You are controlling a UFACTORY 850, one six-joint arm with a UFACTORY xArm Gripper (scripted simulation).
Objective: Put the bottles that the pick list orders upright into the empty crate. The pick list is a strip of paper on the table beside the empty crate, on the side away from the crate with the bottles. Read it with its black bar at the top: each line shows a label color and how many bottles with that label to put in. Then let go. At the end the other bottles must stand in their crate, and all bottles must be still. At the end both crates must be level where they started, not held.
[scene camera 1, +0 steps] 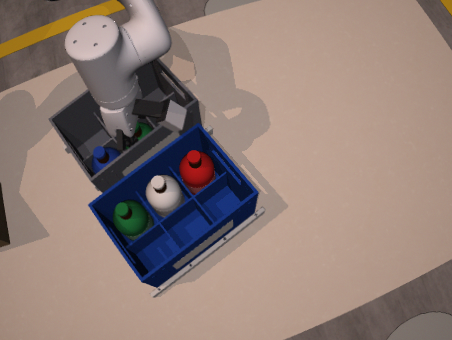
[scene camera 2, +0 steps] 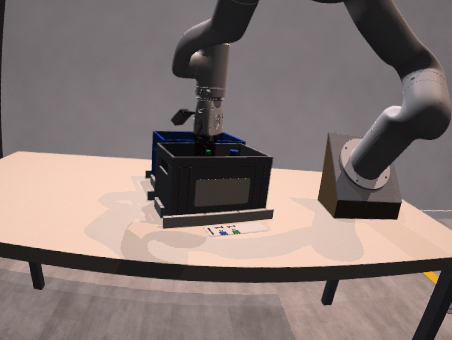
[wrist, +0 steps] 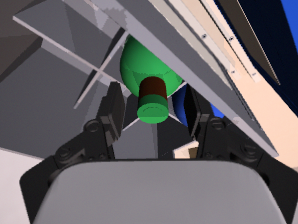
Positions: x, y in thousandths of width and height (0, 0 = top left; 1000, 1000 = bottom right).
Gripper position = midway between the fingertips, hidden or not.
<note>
In view: the gripper (scene camera 1: 302, 384), a red-label bottle (scene camera 1: 437, 501) and a white-label bottle (scene camera 1: 364, 587).
The gripper also shows in scene camera 2 (scene camera 2: 452, 466) and in the wrist view (wrist: 515, 413). The wrist view does not show the red-label bottle: it is out of frame.
</note>
